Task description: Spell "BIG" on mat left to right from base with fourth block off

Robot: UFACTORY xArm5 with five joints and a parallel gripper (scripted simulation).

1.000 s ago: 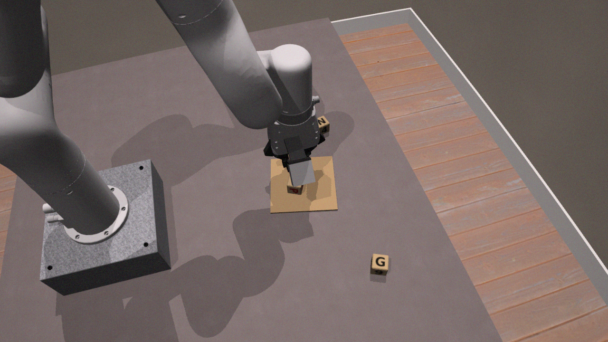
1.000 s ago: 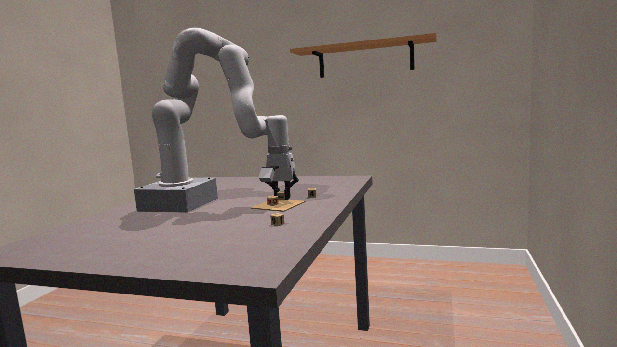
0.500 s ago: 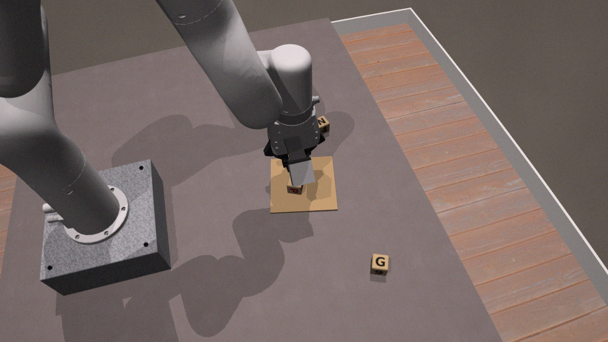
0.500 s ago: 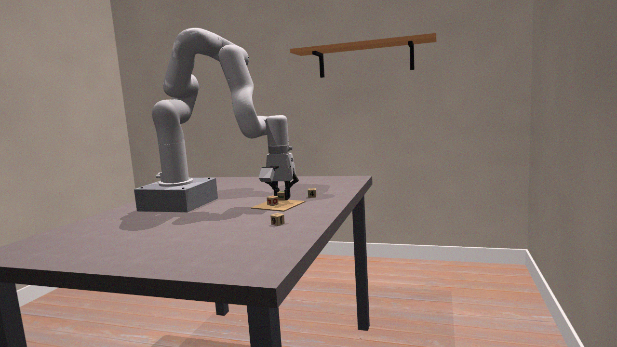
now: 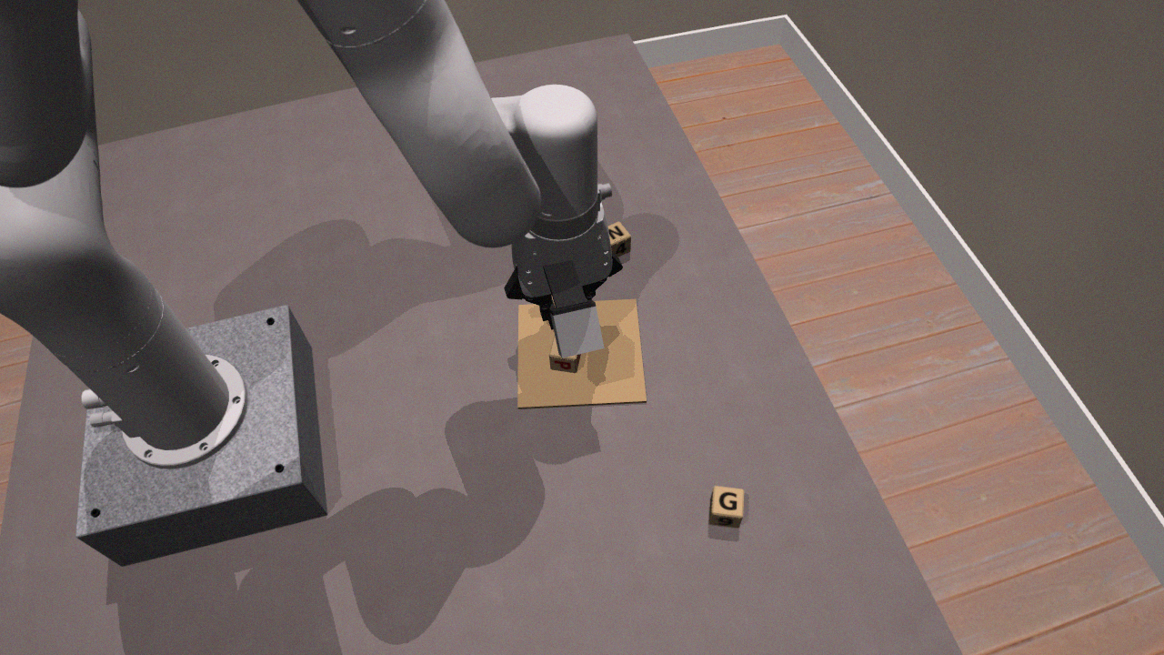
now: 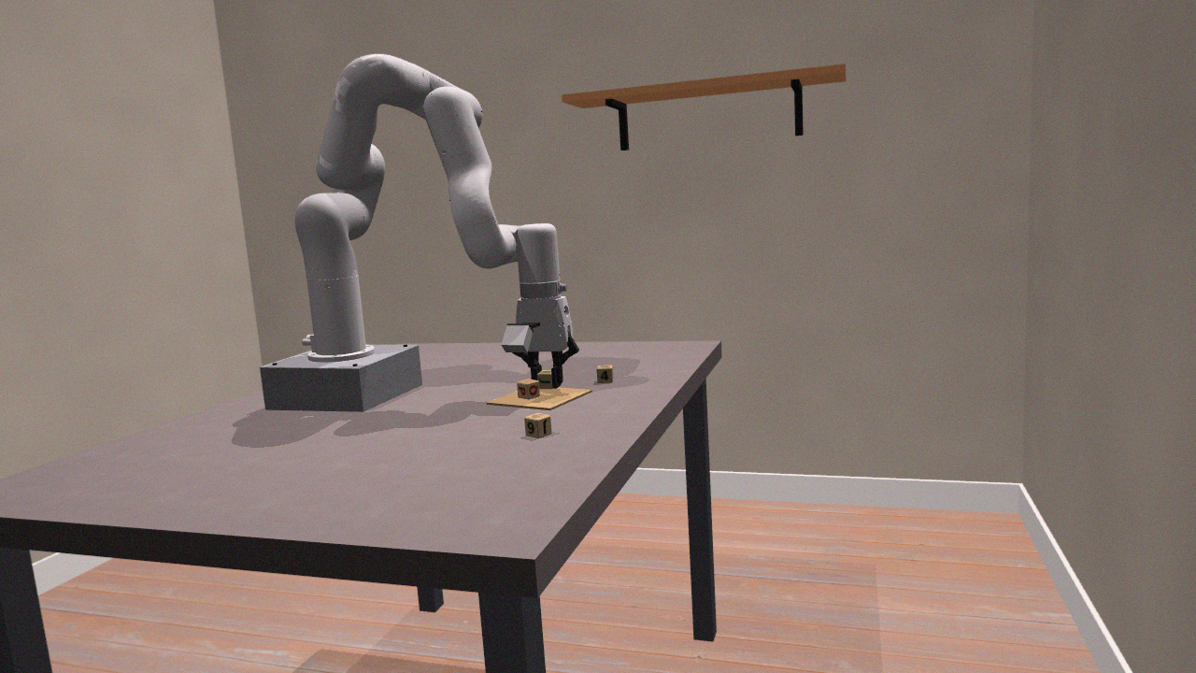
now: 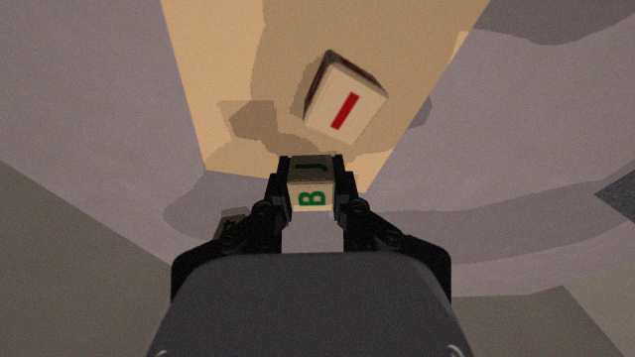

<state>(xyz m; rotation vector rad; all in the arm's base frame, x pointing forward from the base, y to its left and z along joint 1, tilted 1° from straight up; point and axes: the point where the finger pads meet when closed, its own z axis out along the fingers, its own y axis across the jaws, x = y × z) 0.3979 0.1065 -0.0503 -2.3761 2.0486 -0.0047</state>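
The B block is 1 cm below my hand. Also, from my hand: tan mat 5 cm to the right, 3 cm below, 1 cm ahead; then G block 26 cm to the right, 12 cm ahead, 2 cm below.
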